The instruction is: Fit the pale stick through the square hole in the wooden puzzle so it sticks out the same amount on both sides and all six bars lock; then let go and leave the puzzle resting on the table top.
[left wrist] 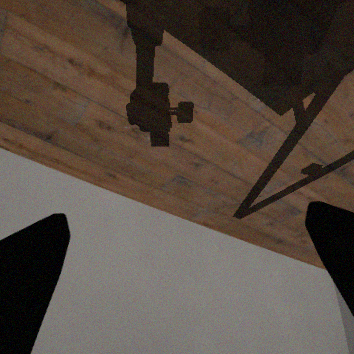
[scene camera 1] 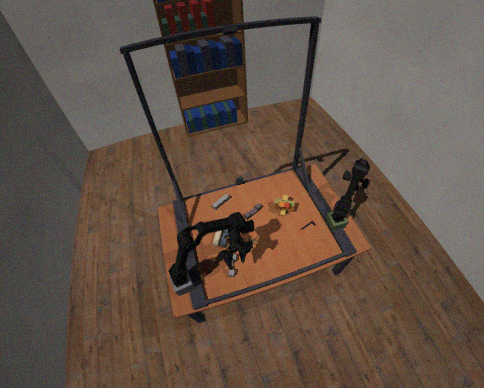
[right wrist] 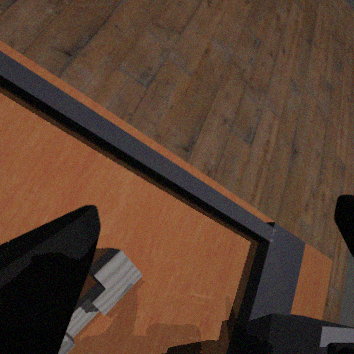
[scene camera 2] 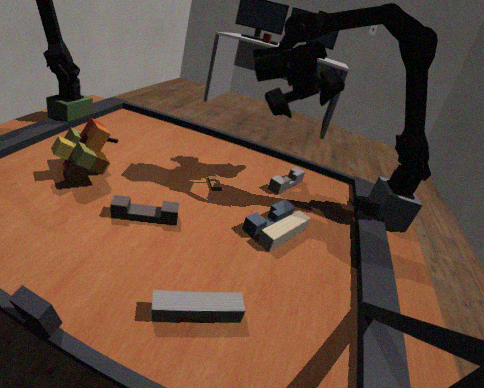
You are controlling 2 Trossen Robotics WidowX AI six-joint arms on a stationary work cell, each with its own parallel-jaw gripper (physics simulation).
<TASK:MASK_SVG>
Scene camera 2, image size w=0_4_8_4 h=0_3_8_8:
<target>right gripper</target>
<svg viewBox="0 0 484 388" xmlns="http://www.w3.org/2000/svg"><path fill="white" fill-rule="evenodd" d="M265 99L273 115L286 115L291 118L288 103L318 94L320 89L320 104L323 106L336 94L344 90L345 82L335 68L320 72L321 78L318 77L316 72L315 76L310 79L297 79L292 75L290 62L288 62L288 72L285 72L286 74L283 74L283 76L287 77L289 86L292 84L293 91L283 94L280 88L276 88L266 92Z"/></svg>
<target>pale stick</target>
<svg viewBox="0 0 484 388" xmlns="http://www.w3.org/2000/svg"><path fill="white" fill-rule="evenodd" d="M311 218L299 210L262 229L258 243L270 252L304 231Z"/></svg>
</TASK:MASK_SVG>
